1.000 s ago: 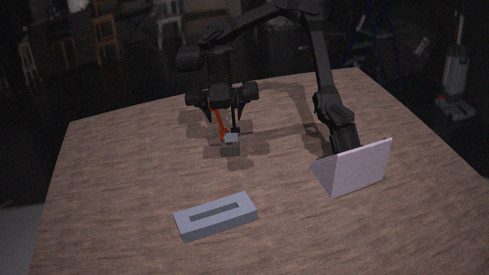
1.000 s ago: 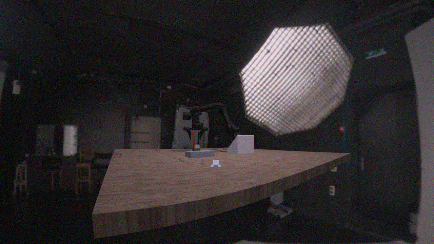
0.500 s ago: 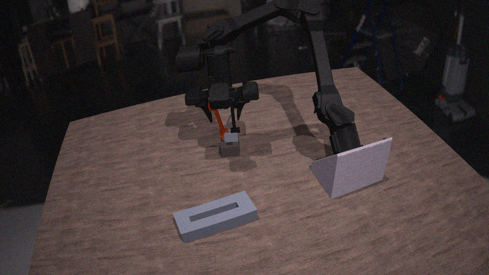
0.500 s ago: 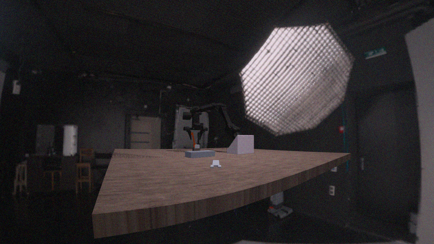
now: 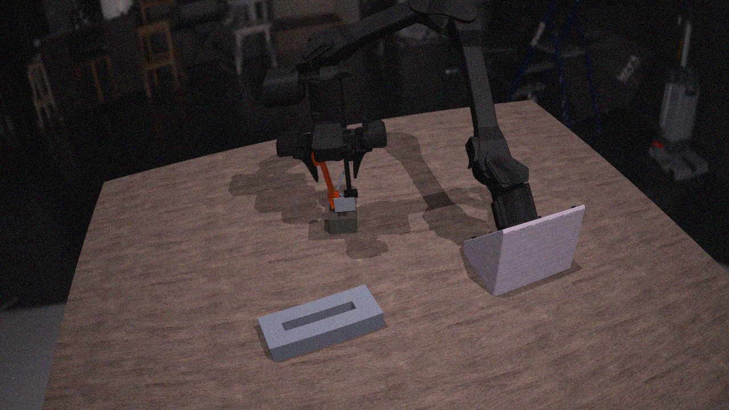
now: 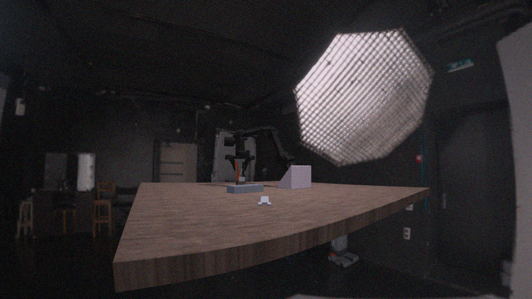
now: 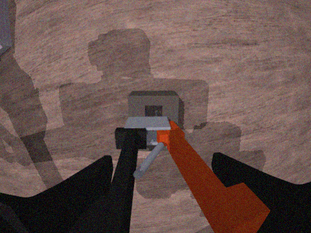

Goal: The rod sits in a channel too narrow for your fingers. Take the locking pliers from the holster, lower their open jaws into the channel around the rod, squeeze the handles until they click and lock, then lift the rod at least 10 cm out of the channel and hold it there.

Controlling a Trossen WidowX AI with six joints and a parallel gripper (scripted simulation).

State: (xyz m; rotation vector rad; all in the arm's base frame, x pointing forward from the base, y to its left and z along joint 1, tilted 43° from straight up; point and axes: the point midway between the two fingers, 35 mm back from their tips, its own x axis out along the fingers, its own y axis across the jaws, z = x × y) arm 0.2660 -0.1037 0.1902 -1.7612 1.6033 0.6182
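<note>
Right now the grey block is 60 mm ahead of my gripper tip, 260 mm to the left of it and 80 mm below it. The rest, counted from my gripper tip: dark rod: 60 mm ahead, 260 mm to the left, 90 mm below; orange handle: 20 mm ahead; small grey holster: 10 mm behind, 90 mm below.
</note>
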